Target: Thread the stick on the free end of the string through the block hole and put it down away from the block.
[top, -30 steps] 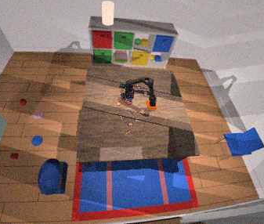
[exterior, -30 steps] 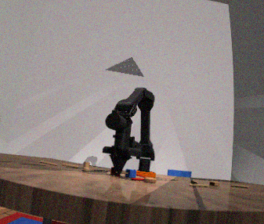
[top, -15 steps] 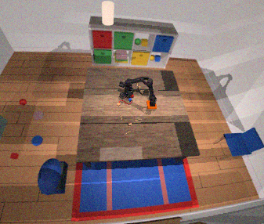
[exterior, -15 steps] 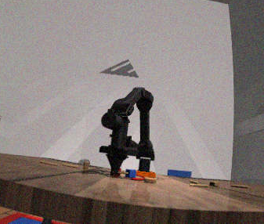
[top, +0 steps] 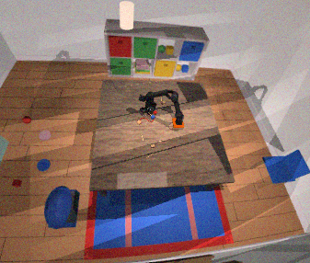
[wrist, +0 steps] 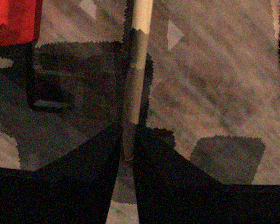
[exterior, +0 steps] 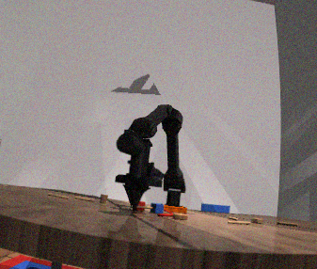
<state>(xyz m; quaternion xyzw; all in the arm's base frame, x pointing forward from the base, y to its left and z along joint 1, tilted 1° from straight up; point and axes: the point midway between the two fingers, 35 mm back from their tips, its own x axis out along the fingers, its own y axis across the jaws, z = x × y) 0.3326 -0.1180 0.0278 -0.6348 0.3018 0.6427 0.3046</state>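
My gripper tip is now 8 cm past the red block and 1 cm below it. The rest, counted from my gripper tip: tan wooden cylinder 18 cm behind, 14 cm to the right, 1 cm above; then blue block 5 cm behind, 7 cm to the left, 1 cm above; then thin pale wooden stick 3 cm behind, 3 cm to the left, 1 cm above.
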